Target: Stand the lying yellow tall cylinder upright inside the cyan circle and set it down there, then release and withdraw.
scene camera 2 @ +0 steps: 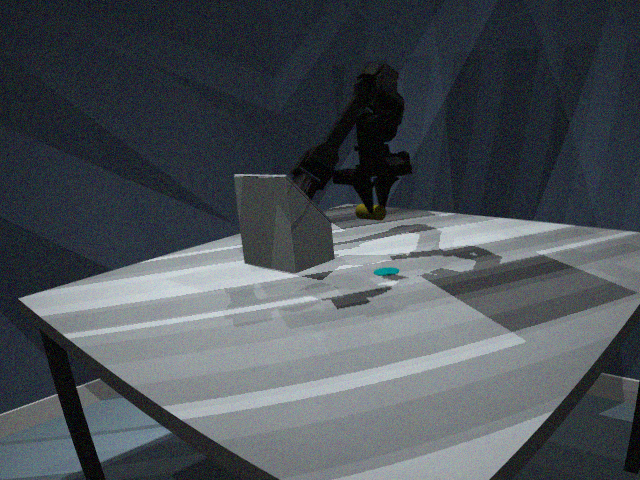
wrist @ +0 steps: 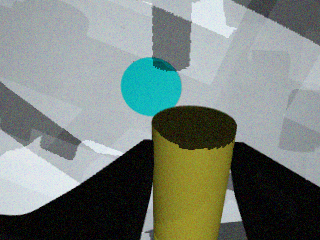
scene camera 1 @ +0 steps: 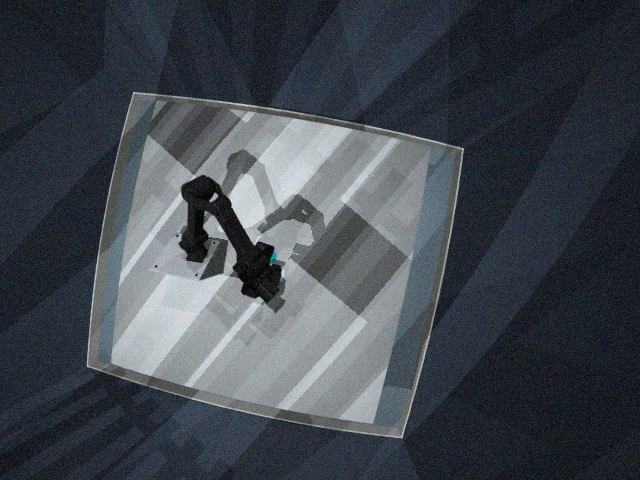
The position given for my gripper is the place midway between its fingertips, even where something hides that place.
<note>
My gripper (scene camera 2: 376, 211) carries a yellow tall cylinder. Further things: a cyan circle (wrist: 149, 85).
My gripper also shows in the wrist view (wrist: 192, 151).
</note>
